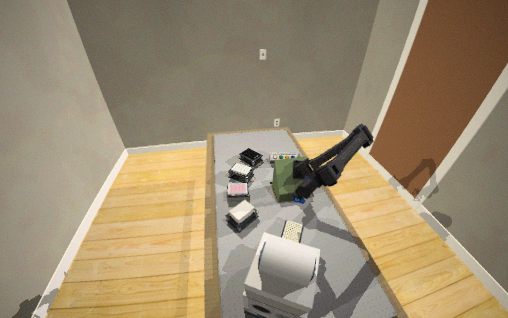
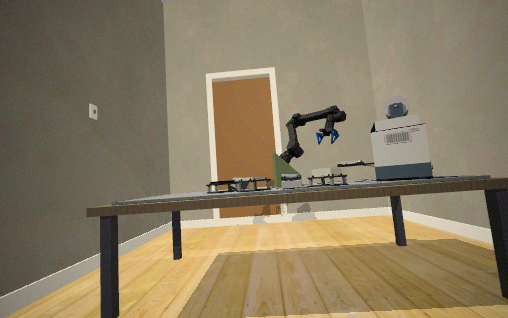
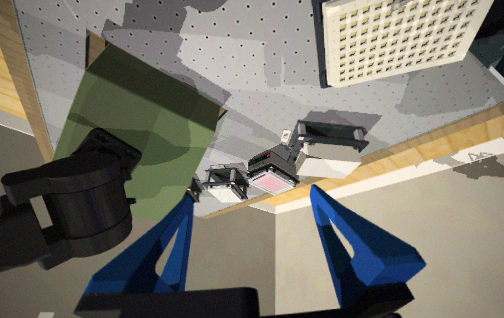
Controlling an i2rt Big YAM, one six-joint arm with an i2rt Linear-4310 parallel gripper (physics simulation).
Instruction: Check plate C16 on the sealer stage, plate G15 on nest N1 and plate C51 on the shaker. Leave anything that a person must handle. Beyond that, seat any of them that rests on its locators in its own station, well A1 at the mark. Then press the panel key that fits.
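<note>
A cream, many-welled plate (image 1: 292,231) (image 3: 400,45) lies on the dark sealer stage (image 3: 322,60) beside the white sealer (image 1: 282,270) (image 2: 400,145). A pink-topped plate (image 1: 237,189) (image 3: 272,182) sits on the shaker (image 3: 265,159) (image 2: 291,183), whose display shows red. A white plate (image 1: 241,170) (image 3: 225,193) and a thicker off-white plate (image 1: 243,211) (image 3: 327,162) (image 2: 326,172) sit on black nests. Plate and nest labels, A1 marks and exact seating are too small to tell. The panel (image 1: 274,157) has coloured keys. My gripper (image 1: 300,199) (image 2: 327,142) (image 3: 250,194) is open and empty, high above the table.
A green sloped block (image 1: 284,182) (image 2: 281,174) (image 3: 145,120) stands by the arm's base, between the panel and the sealer. A black nest (image 1: 251,156) stands at the far end of the row. The sealer carries a large white roll (image 1: 287,260).
</note>
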